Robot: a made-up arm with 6 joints.
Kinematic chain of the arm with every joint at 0, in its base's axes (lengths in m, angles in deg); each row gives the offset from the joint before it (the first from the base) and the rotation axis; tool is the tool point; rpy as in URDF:
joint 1: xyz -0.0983 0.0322 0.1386 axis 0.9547 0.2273 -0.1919
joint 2: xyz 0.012 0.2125 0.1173 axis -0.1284 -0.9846 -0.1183
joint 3: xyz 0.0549 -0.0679 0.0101 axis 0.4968 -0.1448 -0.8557
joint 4: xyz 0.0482 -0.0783 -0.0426 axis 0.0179 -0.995 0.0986
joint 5: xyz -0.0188 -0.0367 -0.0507 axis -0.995 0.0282 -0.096
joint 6: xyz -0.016 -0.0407 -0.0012 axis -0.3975 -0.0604 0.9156
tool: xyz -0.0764 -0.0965 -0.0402 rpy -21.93 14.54 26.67
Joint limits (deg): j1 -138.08..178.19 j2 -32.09..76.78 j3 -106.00..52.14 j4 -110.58..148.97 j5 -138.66..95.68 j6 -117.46..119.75
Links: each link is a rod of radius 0.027 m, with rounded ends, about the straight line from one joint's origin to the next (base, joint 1, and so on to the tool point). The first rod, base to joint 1, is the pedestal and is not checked.
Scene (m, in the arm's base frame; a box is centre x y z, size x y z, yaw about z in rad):
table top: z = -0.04
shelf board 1: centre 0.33 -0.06 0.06 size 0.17 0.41 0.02 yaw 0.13
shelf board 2: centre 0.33 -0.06 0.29 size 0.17 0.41 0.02 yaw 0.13
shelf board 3: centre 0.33 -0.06 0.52 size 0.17 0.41 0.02 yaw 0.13
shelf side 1: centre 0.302 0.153 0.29 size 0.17 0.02 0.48 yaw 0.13
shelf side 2: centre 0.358 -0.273 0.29 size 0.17 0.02 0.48 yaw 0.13
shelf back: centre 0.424 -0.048 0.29 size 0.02 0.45 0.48 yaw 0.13
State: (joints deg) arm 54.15 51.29 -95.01 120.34 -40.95 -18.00
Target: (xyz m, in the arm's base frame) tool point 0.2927 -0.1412 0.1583
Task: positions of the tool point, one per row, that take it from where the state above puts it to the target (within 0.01 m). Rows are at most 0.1 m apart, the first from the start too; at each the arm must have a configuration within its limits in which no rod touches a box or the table.
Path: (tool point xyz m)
1: 0.2680 0.0026 0.4038
2: 0.2442 -0.0063 0.4004
3: 0.2108 -0.0143 0.4020
4: 0.1686 -0.0176 0.4069
5: 0.1196 -0.0135 0.4125
6: 0.1464 -0.0724 0.3628
7: 0.1641 -0.1174 0.3004
8: 0.1728 -0.1459 0.2304
9: 0.1731 -0.1568 0.1583
10: 0.2193 -0.1504 0.1477
11: 0.2600 -0.1436 0.1484
12: 0.2927 -0.1412 0.1583

